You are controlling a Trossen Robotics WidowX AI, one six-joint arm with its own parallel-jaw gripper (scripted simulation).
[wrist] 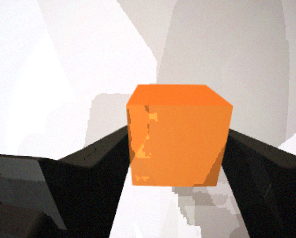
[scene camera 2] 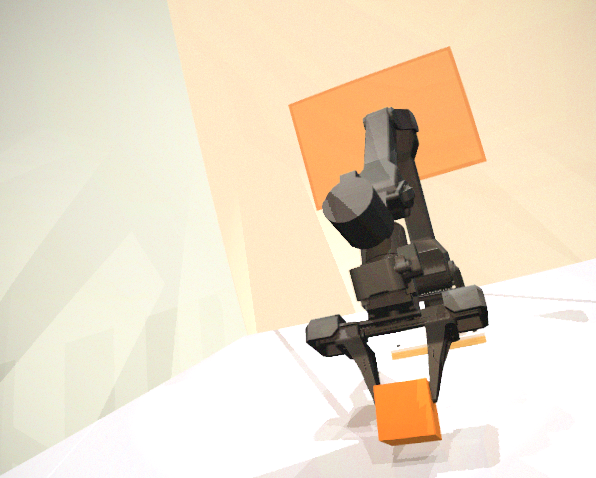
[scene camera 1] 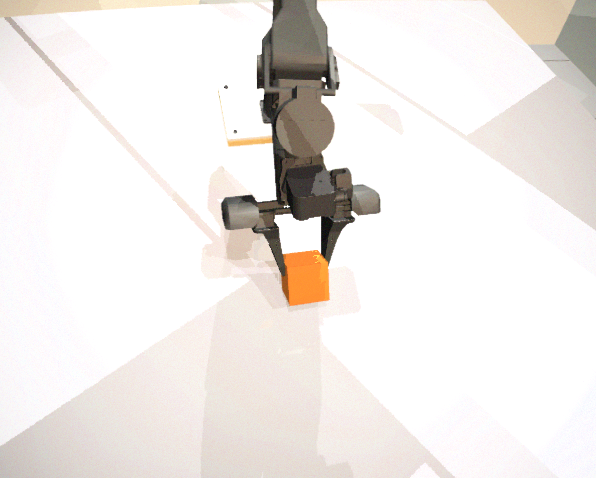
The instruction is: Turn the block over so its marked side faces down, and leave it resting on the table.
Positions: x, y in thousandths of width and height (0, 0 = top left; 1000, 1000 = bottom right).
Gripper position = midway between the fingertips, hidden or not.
Note:
My gripper (scene camera 2: 684, 850) carries an orange block (scene camera 2: 682, 867).
The orange block also shows in the wrist view (wrist: 600, 565) and in scene camera 1 (scene camera 1: 514, 587). My gripper also shows in the wrist view (wrist: 590, 557) and in scene camera 1 (scene camera 1: 511, 570).

